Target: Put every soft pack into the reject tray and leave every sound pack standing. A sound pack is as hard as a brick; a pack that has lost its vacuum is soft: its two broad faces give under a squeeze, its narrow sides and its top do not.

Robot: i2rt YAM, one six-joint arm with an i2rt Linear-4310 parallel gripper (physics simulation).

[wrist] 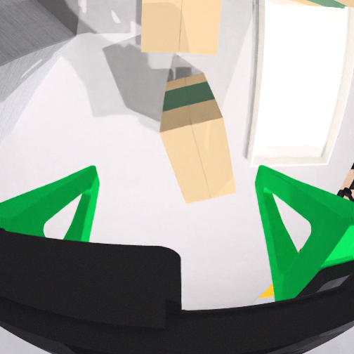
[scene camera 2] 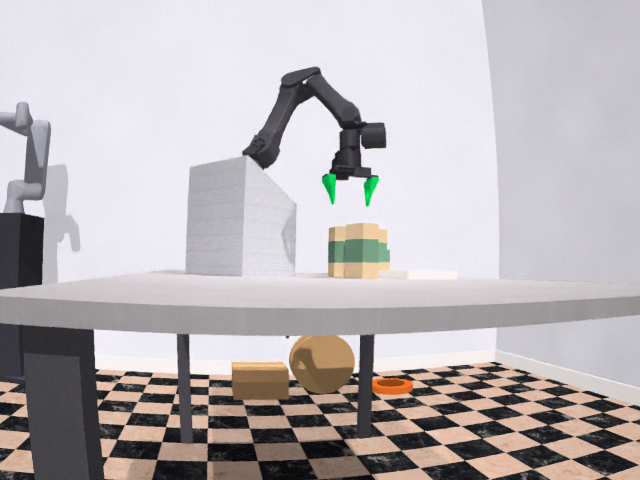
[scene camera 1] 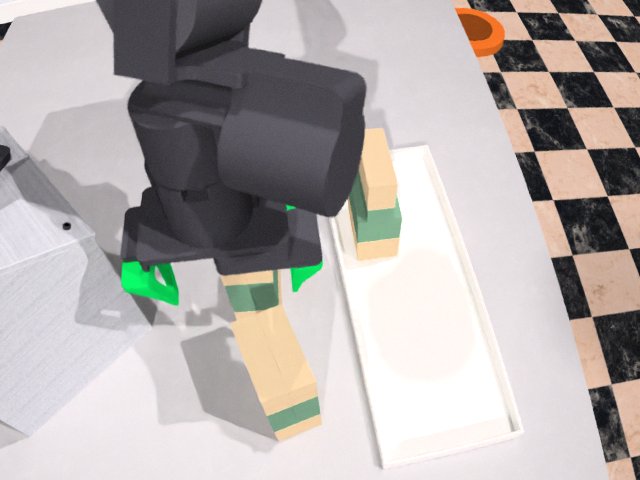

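Where they show: gripper, fingertip midpoint: (scene camera 2: 350, 205) (scene camera 1: 234, 292); arm's base at its link origin: (scene camera 2: 242, 185).
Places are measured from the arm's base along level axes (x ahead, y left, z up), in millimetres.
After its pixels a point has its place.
My gripper (scene camera 1: 236, 297) {x 292, y -46, z -55 mm} (scene camera 2: 349, 204) {x 292, y -46, z -55 mm} (wrist: 176, 174) is open and empty, above the packs. A tan pack with a green band (scene camera 1: 276, 356) {x 324, y -79, z -107 mm} (scene camera 2: 361, 250) {x 312, y -116, z -176 mm} (wrist: 200, 160) stands upright on the table, nearest the front. A second pack (scene camera 1: 253, 297) {x 283, y 12, z -175 mm} (scene camera 2: 336, 250) {x 263, y 9, z -173 mm} (wrist: 180, 27) stands just behind it, partly hidden by the gripper in scene camera 1. A third pack (scene camera 1: 379, 224) {x 411, y 106, z -171 mm} (scene camera 2: 383, 236) {x 413, y 106, z -125 mm} is upright at the far left end of the white tray (scene camera 1: 423, 310) {x 466, y 39, z -244 mm} (scene camera 2: 429, 274) {x 487, y -132, z -234 mm} (wrist: 300, 90); its banded part looks wider than its top. The frames do not show which packs are soft.
A large grey block (scene camera 1: 67, 335) {x 100, y -62, z -144 mm} (scene camera 2: 217, 222) {x -52, y -93, z -112 mm} (wrist: 25, 30) stands left of the packs on the table (scene camera 2: 258, 310) {x 105, y -981, z -248 mm}. The tray lies to their right. An orange ring (scene camera 1: 494, 45) (scene camera 2: 379, 391) lies on the floor. Another grey arm (scene camera 2: 37, 155) stands far left.
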